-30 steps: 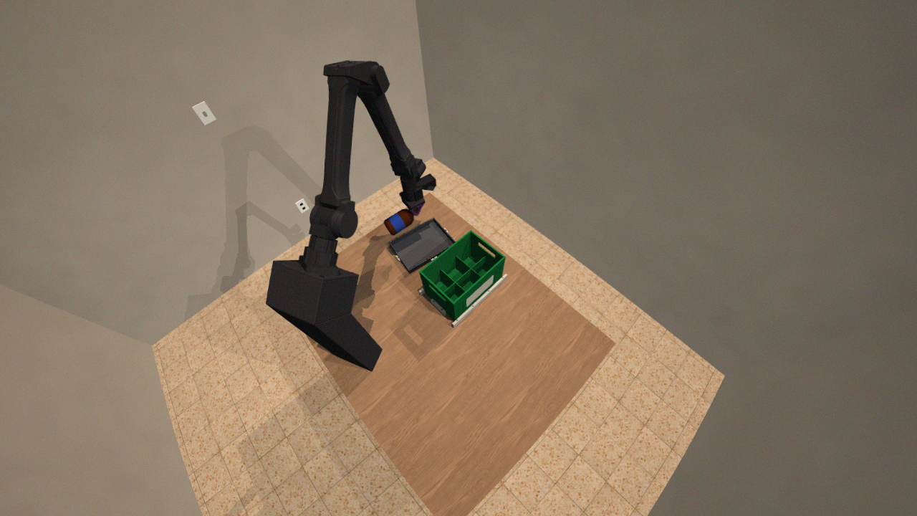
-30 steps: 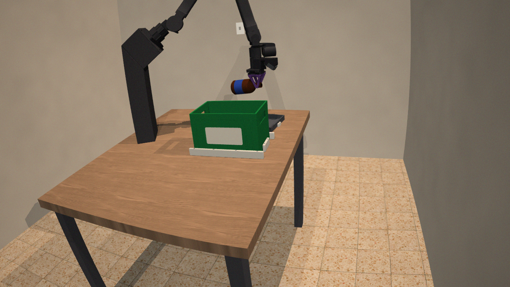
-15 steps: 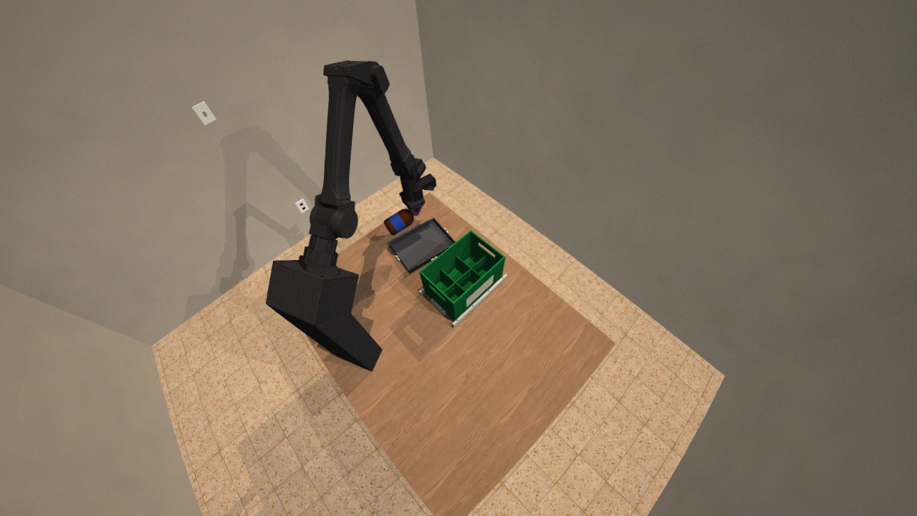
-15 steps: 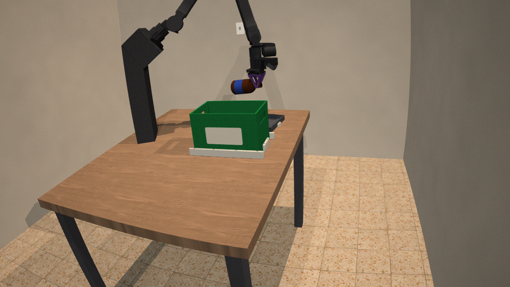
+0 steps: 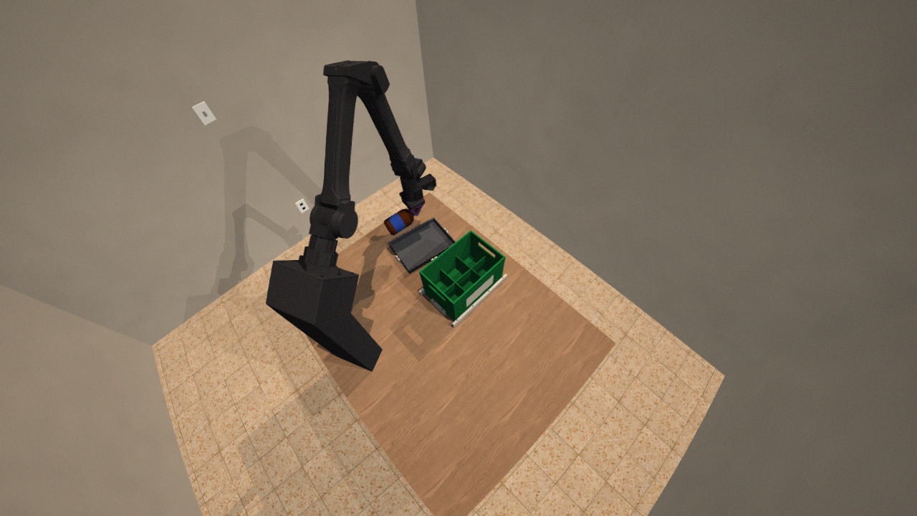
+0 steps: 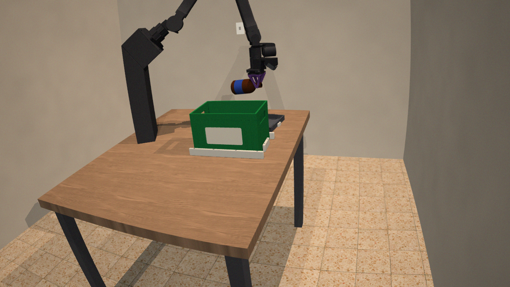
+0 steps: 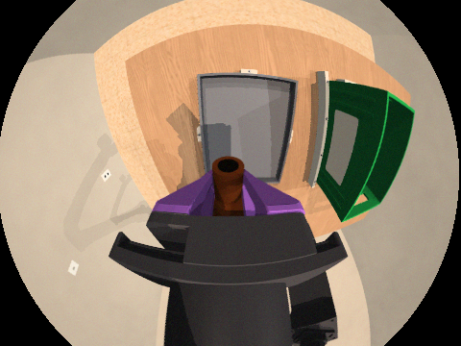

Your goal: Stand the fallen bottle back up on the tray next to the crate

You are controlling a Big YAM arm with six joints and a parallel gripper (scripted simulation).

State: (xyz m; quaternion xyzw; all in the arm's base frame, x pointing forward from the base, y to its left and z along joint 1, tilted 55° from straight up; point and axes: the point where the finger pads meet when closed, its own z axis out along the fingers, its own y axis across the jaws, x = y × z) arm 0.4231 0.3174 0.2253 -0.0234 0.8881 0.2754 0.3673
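Now: hand 5 cm past the brown bottle and 2 cm to the left of it. Also, from my hand: green crate (30 cm to the right, 12 cm ahead, 10 cm below); tray (17 cm below, 4 cm to the right).
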